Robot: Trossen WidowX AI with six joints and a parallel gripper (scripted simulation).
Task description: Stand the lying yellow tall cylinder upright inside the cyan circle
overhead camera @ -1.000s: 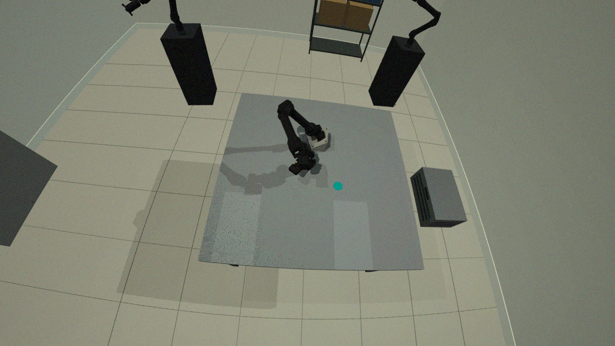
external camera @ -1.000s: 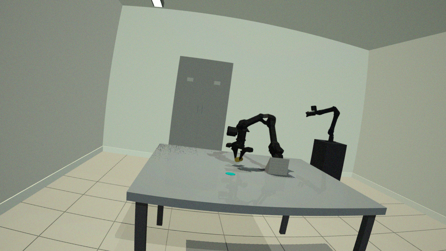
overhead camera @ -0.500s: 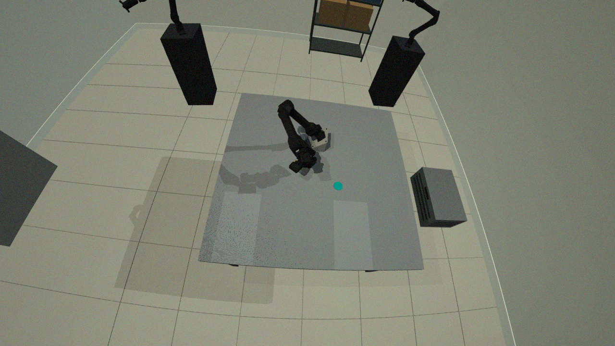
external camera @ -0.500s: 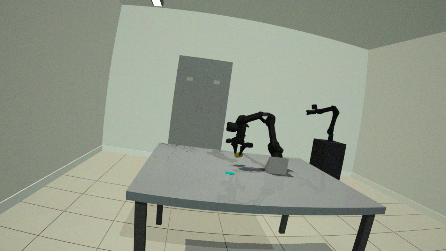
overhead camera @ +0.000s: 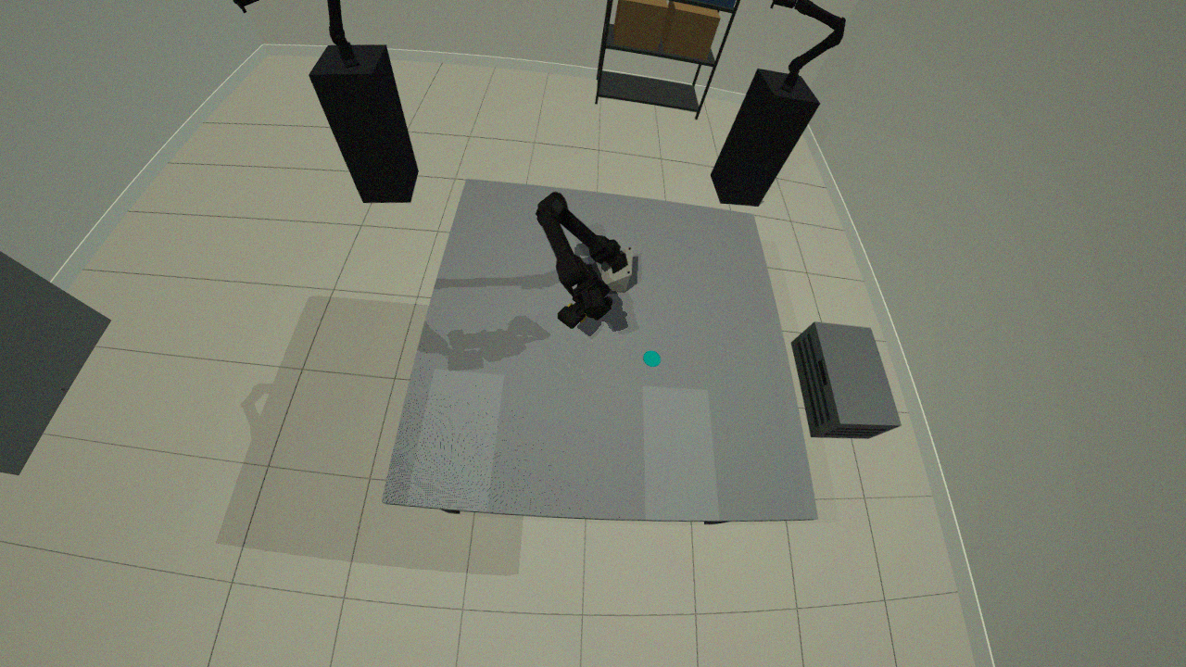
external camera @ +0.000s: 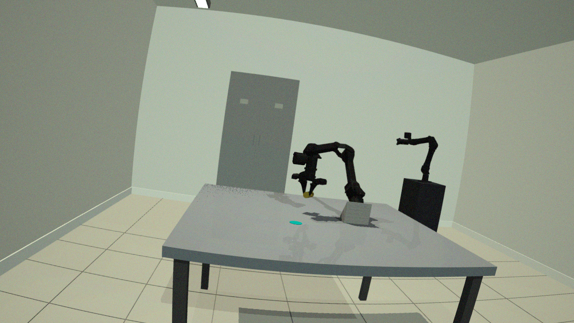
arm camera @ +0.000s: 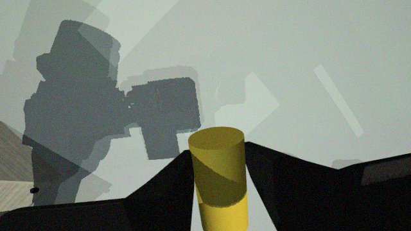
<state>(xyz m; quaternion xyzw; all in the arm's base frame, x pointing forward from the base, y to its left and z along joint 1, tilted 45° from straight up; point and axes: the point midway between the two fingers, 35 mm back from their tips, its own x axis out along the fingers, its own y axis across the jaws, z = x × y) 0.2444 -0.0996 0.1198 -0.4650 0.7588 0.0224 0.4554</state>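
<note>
The cyan circle is 24 cm to the left of my gripper tip, 11 cm ahead of it and 10 cm below it. Also, from my gripper tip: yellow tall cylinder: 2 cm to the right, 2 cm behind.
</note>
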